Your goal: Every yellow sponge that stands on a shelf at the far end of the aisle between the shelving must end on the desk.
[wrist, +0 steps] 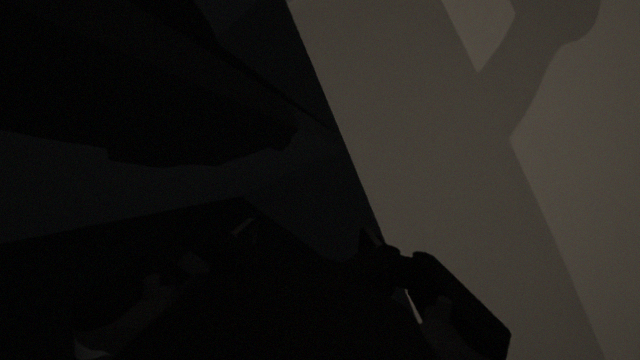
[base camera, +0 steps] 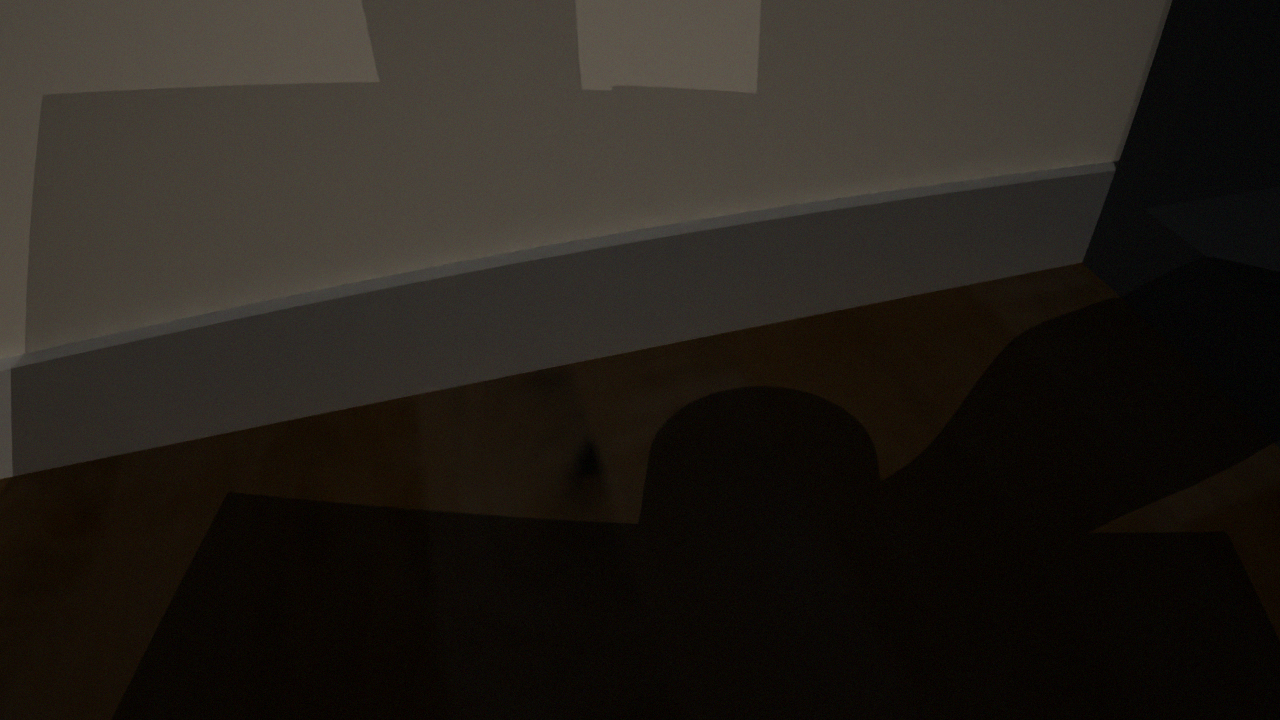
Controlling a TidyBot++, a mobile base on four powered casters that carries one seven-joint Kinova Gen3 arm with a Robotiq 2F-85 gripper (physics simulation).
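Frame: origin at the arm's base, x ahead, y left, z up, level; metres.
Where they show: gripper, fingertip midpoint: (wrist: 308, 234).
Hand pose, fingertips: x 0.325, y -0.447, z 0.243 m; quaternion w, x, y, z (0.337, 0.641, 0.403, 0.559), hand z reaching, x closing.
Observation:
After its pixels a point has its place.
My gripper (wrist: 308, 234) {x 0.325, y -0.447, z 0.243 m} is open in the wrist view, with its two dark fingers wide apart and nothing between them. Behind the fingers are a very dark shelf surface and a blue-grey panel (wrist: 310, 180) {x 0.637, y -0.444, z 0.176 m}. No yellow sponge shows in either view, and the desk does not show. The gripper cannot be made out in the base camera view.
A pale wall (base camera: 465, 170) {x 0.485, y 0.133, z -0.247 m} (wrist: 425, 165) {x 0.598, y -0.183, z 0.244 m} with patches of light and shadow stands close by. A grey baseboard (base camera: 572, 304) {x 0.490, y 0.080, z -0.346 m} runs along its foot. Dark shelving (base camera: 1190, 116) {x 0.605, y -0.353, z -0.244 m} stands at the right of the base camera view. Black silhouettes cover much of the brown floor (base camera: 340, 456) {x 0.394, y 0.220, z -0.396 m}.

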